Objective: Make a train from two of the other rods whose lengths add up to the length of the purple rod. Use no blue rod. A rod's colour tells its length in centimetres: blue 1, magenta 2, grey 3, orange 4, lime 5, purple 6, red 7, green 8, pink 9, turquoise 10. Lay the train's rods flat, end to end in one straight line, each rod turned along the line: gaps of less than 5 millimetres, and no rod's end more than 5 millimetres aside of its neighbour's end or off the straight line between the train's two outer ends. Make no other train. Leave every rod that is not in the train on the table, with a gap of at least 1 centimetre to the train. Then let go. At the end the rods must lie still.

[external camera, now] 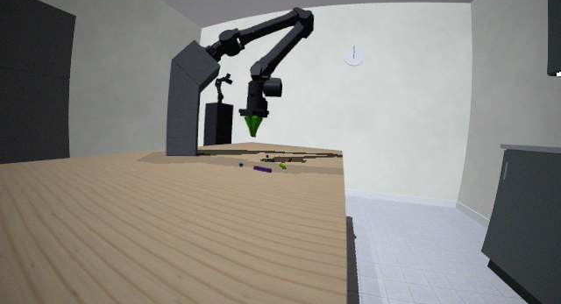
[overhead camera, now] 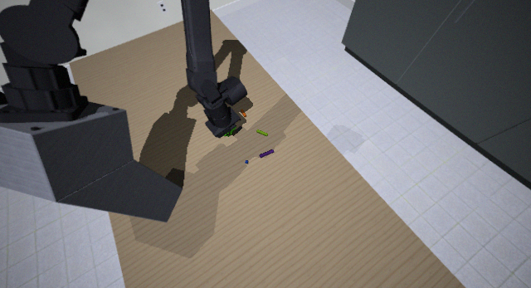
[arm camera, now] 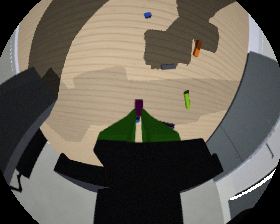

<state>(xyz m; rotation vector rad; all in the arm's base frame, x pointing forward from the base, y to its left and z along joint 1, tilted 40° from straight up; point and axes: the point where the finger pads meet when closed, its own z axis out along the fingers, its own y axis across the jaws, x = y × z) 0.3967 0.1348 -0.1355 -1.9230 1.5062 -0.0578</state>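
Right now the magenta rod is 1 cm to the left of my hand and 1 cm below it. Also, from my hand: lime rod: 13 cm ahead, 10 cm below, 2 cm to the left; then grey rod: 10 cm below, 7 cm to the left, 4 cm ahead; then purple rod: 12 cm ahead, 10 cm below, 8 cm to the right.
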